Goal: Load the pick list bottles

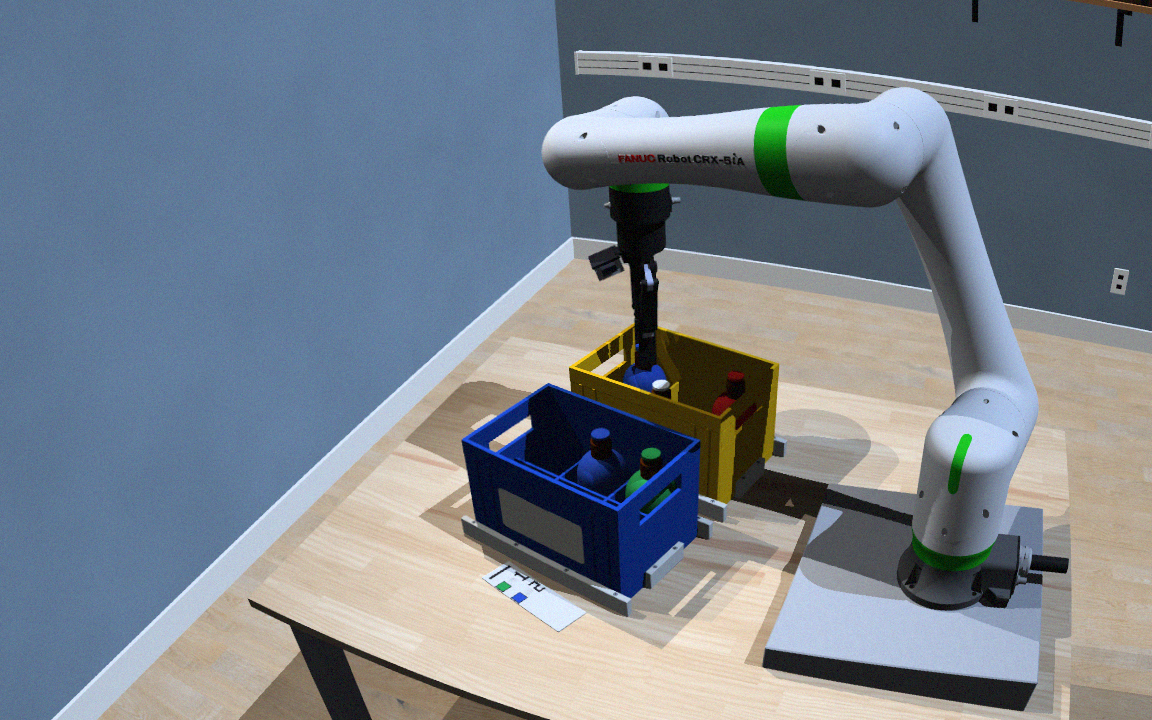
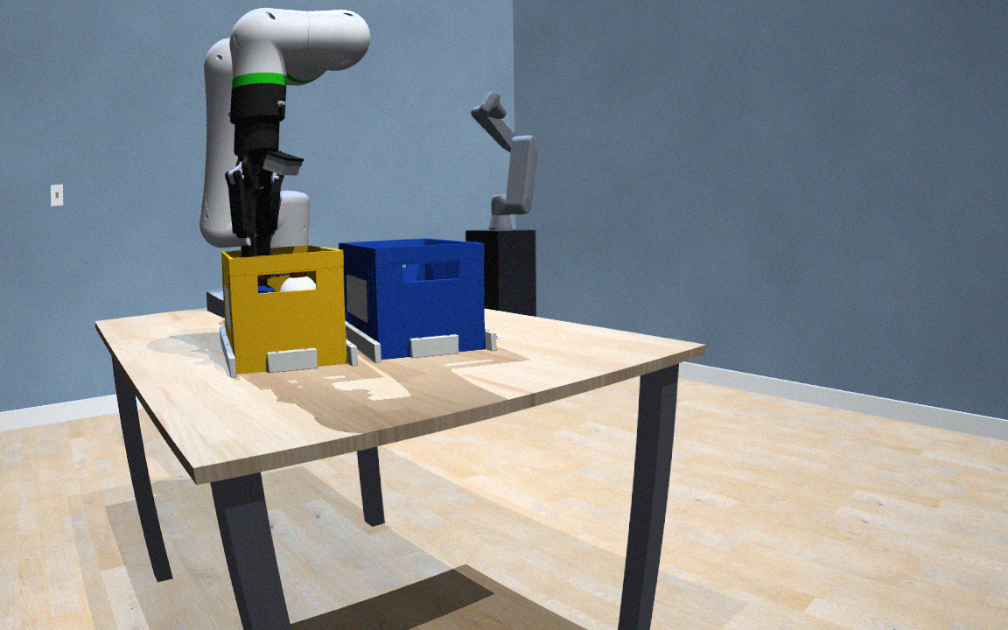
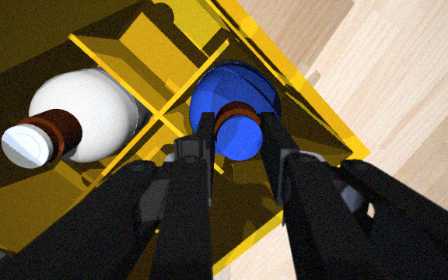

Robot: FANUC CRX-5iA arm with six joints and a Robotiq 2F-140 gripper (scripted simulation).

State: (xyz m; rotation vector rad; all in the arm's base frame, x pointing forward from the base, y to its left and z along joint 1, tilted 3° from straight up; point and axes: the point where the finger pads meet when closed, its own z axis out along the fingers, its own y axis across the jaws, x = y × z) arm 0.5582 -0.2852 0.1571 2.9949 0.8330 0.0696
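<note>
Now: the yellow crate 70 mm behind my hand, 60 mm to the left of it and 90 mm below it. Also, from my hand: blue crate: 20 mm behind, 300 mm to the left, 90 mm below; red-label bottle: 170 mm behind, 40 mm to the left, 80 mm below; white-label bottle: 60 mm behind, 100 mm to the left, 80 mm below.
</note>
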